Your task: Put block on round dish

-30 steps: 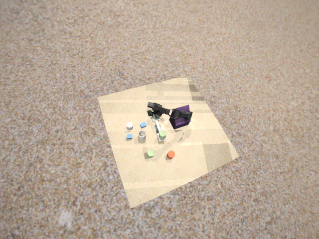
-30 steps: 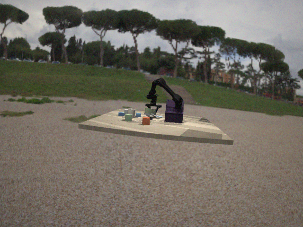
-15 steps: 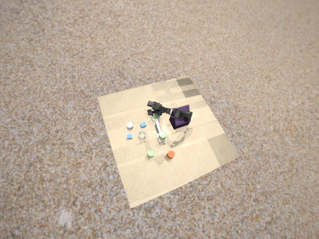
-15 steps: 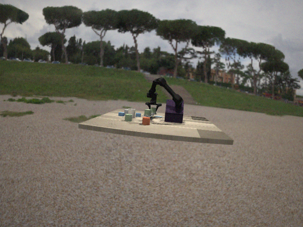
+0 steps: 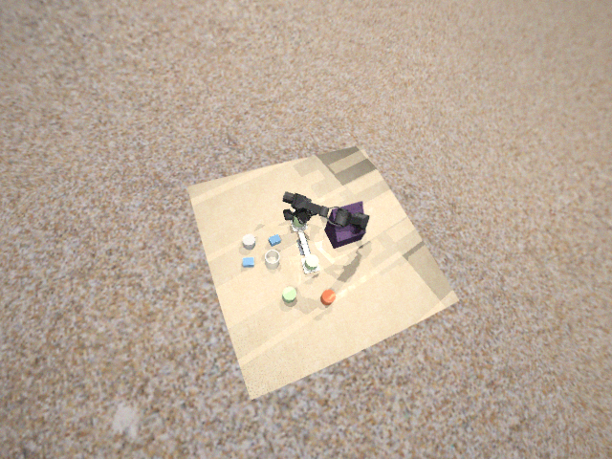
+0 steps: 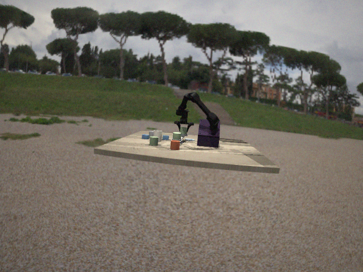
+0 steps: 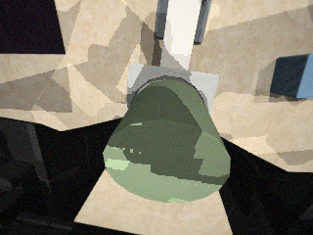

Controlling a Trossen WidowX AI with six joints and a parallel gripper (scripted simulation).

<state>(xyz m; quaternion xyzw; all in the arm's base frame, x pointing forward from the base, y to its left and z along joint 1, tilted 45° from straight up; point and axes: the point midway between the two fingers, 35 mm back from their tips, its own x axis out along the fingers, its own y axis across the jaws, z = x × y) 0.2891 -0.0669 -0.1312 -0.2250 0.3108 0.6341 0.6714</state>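
My gripper tip is now 13 cm to the right of the balance beam, 5 cm above it and 2 cm short of it. Also, from my gripper tip: orange cylinder (46 cm to the left, 5 cm below, 3 cm ahead).
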